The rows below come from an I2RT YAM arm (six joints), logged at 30 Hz.
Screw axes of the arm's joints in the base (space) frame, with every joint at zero. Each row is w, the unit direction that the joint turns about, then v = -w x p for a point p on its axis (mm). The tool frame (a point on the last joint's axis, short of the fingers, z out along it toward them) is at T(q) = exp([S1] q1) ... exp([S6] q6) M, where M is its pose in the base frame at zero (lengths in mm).
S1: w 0 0 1 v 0 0 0
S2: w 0 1 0 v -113.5 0 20
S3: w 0 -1 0 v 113.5 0 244
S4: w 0 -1 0 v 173.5 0 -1
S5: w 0 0 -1 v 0 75 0
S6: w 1 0 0 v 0 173.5 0
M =
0 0 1 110.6
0 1 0 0
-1 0 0 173.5
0 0 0 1
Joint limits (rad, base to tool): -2.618..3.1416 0..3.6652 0..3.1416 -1.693..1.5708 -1.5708..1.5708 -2.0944..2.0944
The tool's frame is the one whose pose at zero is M.
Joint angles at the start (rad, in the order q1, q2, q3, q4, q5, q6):
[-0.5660 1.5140 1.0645 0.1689 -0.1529 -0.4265]
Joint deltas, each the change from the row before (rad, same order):
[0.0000 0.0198 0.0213 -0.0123 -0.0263 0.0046]
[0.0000 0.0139 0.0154 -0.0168 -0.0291 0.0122]
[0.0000 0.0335 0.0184 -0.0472 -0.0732 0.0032]
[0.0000 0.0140 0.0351 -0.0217 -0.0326 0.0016]
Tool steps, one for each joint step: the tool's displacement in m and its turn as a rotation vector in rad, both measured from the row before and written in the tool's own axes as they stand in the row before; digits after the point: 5 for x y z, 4 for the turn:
[-0.00088 -0.00019 0.00485 -0.0284 -0.0011 0.0064]
[-0.00006 0.00044 0.00337 -0.0327 0.0020 0.0151]
[0.00683 0.00387 0.00828 -0.0912 0.0264 0.0183]
[-0.00611 -0.00216 0.00251 -0.0302 -0.0123 0.0018]

